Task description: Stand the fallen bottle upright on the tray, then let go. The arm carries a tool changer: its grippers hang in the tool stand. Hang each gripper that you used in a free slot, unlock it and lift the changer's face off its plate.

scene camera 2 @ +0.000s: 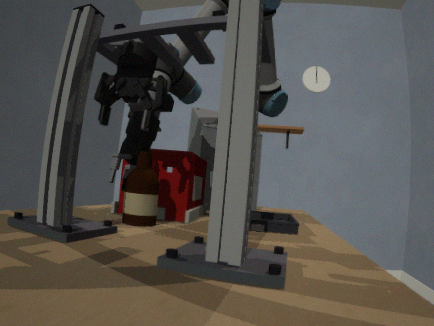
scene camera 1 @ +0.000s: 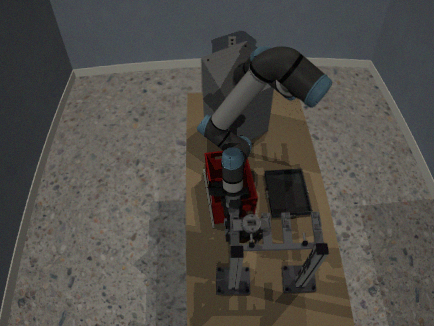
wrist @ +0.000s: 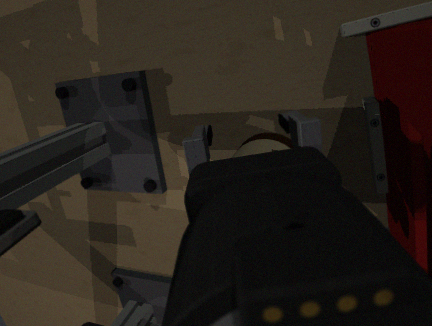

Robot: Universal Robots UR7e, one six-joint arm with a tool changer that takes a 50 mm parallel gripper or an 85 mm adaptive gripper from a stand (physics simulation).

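Frame: origin at the arm's base, x ahead, y up, z right, level; centimetres.
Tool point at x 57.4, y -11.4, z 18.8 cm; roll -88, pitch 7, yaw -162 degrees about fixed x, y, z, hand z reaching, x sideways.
Note:
A point is followed by its place in that frame.
The brown bottle (scene camera 2: 141,192) {x 67.4, y -30.4, z 14.2 cm} (wrist: 262,146) {x 63.0, y -33.0, z 19.1 cm} with a cream label stands upright on the table, apart from the tray, in front of the red crate. It does not show clearly in scene camera 1. The parallel gripper (wrist: 246,128) is on the arm, low over the bottle. Its fingers are open and well apart, and part of the bottle shows between them in the wrist view; its body hides the rest. The adaptive gripper (scene camera 1: 251,223) (scene camera 2: 125,115) hangs in an end slot of the tool stand (scene camera 1: 280,246) {x 83.1, y -3.1, z 8.0 cm} (scene camera 2: 235,125) {x 89.5, y -20.5, z -4.3 cm}. The black tray (scene camera 1: 287,192) {x 43.1, y -36.8, z -11.6 cm} (scene camera 2: 287,229) {x 56.5, y -36.4, z -17.2 cm} holds nothing visible.
The red crate (scene camera 1: 252,192) {x 47.5, y -24.4, z 7.9 cm} (scene camera 2: 175,185) {x 53.3, y -28.5, z 10.7 cm} (wrist: 407,125) {x 53.2, y -25.5, z 21.0 cm} stands close to the bottle, under the arm's wrist. The stand's base plate (wrist: 130,135) {x 78.2, y -36.1, z 22.2 cm} and slanting post (wrist: 55,155) {x 81.4, y -28.3, z 23.3 cm} are on the left in the wrist view. The stand's other slots show no gripper.

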